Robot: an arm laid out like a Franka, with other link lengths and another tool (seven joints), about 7 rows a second.
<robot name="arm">
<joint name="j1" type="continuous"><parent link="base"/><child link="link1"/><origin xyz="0.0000 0.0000 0.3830" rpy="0.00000 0.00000 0.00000"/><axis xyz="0 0 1"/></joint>
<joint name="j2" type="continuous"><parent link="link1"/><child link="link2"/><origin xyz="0.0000 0.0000 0.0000" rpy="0.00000 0.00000 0.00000"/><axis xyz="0 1 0"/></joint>
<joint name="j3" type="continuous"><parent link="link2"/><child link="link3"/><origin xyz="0.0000 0.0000 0.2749" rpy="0.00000 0.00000 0.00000"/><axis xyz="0 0 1"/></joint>
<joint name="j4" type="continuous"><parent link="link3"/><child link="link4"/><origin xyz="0.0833 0.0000 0.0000" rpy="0.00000 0.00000 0.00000"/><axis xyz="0 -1 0"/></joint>
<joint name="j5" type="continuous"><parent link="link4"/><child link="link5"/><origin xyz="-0.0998 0.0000 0.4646" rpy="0.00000 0.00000 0.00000"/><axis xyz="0 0 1"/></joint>
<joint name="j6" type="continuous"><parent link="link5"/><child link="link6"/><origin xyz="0.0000 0.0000 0.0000" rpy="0.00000 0.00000 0.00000"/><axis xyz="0 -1 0"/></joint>
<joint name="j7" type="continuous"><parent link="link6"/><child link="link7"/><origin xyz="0.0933 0.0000 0.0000" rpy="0.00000 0.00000 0.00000"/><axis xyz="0 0 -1"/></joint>
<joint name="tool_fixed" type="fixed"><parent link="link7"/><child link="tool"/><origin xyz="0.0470 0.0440 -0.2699" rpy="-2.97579 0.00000 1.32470"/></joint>
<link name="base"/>
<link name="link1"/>
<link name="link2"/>
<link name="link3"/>
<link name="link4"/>
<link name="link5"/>
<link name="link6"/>
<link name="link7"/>
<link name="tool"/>
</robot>
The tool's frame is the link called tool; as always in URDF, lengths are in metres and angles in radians. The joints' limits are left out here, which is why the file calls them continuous.
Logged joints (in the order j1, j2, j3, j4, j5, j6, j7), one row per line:
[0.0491, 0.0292, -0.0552, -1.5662, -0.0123, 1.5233, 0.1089]
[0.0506, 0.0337, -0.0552, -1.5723, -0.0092, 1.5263, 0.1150]
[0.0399, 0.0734, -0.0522, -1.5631, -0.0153, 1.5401, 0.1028]
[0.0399, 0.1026, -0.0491, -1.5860, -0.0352, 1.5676, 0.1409]
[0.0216, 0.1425, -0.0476, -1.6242, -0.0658, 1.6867, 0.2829]
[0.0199, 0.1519, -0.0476, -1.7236, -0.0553, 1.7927, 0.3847]
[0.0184, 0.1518, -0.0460, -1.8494, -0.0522, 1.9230, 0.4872]
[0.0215, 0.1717, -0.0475, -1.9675, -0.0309, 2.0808, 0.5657]
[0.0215, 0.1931, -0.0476, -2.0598, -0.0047, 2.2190, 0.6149]
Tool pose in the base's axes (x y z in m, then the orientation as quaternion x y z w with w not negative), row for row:
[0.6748, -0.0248, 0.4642, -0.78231, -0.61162, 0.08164, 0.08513]
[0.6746, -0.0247, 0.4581, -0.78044, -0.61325, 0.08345, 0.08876]
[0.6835, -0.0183, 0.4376, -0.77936, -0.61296, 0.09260, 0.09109]
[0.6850, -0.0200, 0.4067, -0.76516, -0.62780, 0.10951, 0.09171]
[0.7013, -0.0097, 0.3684, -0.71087, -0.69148, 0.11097, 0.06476]
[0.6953, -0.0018, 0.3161, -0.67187, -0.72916, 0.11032, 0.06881]
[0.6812, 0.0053, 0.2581, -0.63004, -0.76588, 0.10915, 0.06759]
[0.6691, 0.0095, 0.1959, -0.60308, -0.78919, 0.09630, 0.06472]
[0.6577, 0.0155, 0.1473, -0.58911, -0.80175, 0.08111, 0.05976]
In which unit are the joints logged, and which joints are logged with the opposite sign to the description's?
The joints are logged in radians. Opposite sign: j1, j7.
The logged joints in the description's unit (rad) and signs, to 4 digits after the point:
[-0.0491, 0.0292, -0.0552, -1.5662, -0.0123, 1.5233, -0.1089]
[-0.0506, 0.0337, -0.0552, -1.5723, -0.0092, 1.5263, -0.1150]
[-0.0399, 0.0734, -0.0522, -1.5631, -0.0153, 1.5401, -0.1028]
[-0.0399, 0.1026, -0.0491, -1.5860, -0.0352, 1.5676, -0.1409]
[-0.0216, 0.1425, -0.0476, -1.6242, -0.0658, 1.6867, -0.2829]
[-0.0199, 0.1519, -0.0476, -1.7236, -0.0553, 1.7927, -0.3847]
[-0.0184, 0.1518, -0.0460, -1.8494, -0.0522, 1.9230, -0.4872]
[-0.0215, 0.1717, -0.0475, -1.9675, -0.0309, 2.0808, -0.5657]
[-0.0215, 0.1931, -0.0476, -2.0598, -0.0047, 2.2190, -0.6149]

